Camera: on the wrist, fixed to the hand. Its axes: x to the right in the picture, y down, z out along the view.
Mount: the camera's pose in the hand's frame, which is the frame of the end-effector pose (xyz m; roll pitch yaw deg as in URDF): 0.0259 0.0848 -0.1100 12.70 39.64 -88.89
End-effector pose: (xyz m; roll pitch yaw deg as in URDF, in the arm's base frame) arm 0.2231 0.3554 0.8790 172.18 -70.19 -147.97
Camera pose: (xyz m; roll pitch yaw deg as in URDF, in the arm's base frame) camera 0.2752 0.4694 0.9442 119.06 -11.11 -27.94
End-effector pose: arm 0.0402 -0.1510 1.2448 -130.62 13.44 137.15
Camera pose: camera 0.1148 -0.0310 1.2458 -81.84 -75.67 141.09
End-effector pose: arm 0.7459 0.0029 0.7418 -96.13 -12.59 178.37
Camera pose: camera 0.7082 0.1224 0.6766 32.89 -54.77 71.53
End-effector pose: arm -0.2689 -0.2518 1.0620 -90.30 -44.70 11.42
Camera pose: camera -0.1709 -0.3447 1.0204 69.04 -34.06 -118.65
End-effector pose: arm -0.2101 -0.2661 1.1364 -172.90 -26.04 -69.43
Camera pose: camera -0.3087 -0.2817 1.2364 157.11 -41.37 44.66
